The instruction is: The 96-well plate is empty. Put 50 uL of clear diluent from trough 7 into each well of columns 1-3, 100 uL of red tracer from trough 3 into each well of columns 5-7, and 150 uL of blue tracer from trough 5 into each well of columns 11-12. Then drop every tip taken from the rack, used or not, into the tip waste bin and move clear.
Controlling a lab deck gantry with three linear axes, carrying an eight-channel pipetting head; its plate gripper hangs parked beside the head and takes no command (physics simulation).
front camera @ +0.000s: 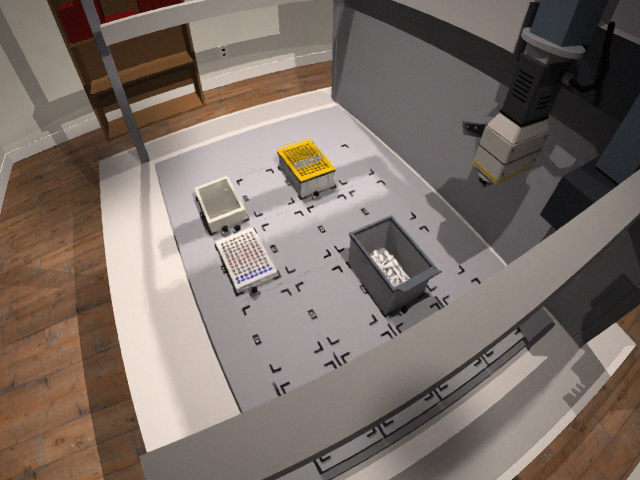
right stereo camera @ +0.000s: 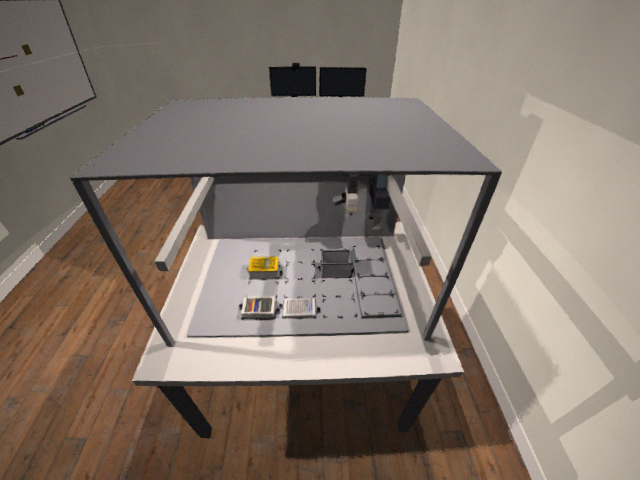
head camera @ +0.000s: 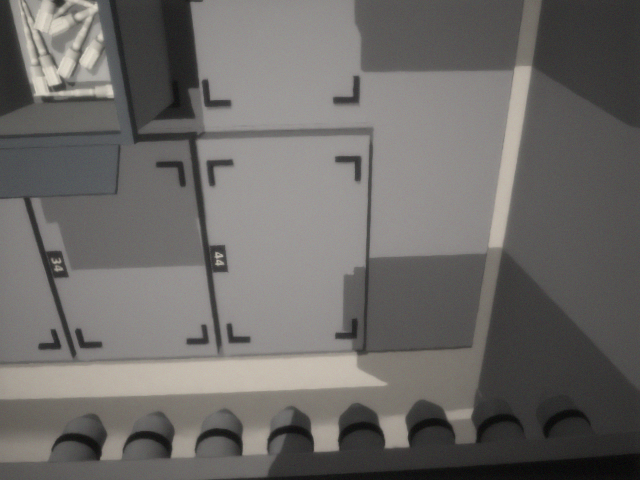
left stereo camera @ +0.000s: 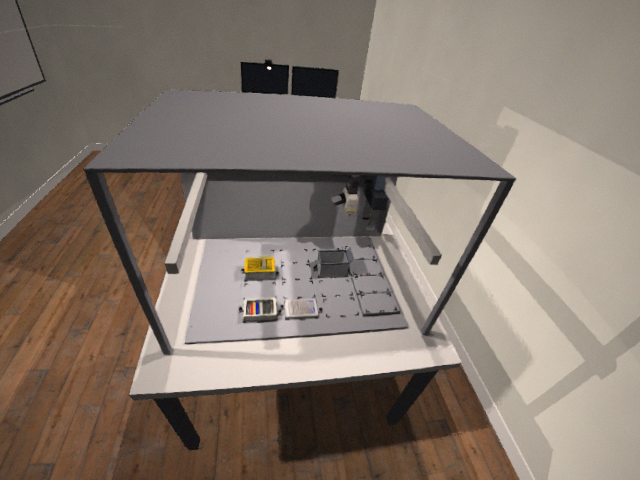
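The pipetting head (front camera: 511,147) (left stereo camera: 350,200) (right stereo camera: 352,201) hangs high at the back right, beyond the waste bin. Its eight nozzles (head camera: 290,434) are bare. The parked plate gripper (left stereo camera: 370,219) hangs beside it, too small to tell open or shut. The 96-well plate (front camera: 247,258) (left stereo camera: 301,308) (right stereo camera: 299,307) shows faint red rows mid-plate and two blue columns at one end; clear liquid cannot be made out. The trough block (front camera: 229,219) (left stereo camera: 260,317) stands beside it. The yellow-topped tip rack (front camera: 317,184) has a pale band across its holes. White tips (front camera: 390,268) (head camera: 72,46) lie in the grey waste bin (front camera: 372,276) (head camera: 147,67).
The grey back wall (front camera: 413,98) stands behind the head. A pale beam (front camera: 387,377) crosses the front view. Side rails (left stereo camera: 186,227) (right stereo camera: 408,222) and dark posts (left stereo camera: 470,258) (right stereo camera: 462,258) frame the deck (left stereo camera: 217,330) (right stereo camera: 211,328). Slots 34 and 44 show beneath the head camera.
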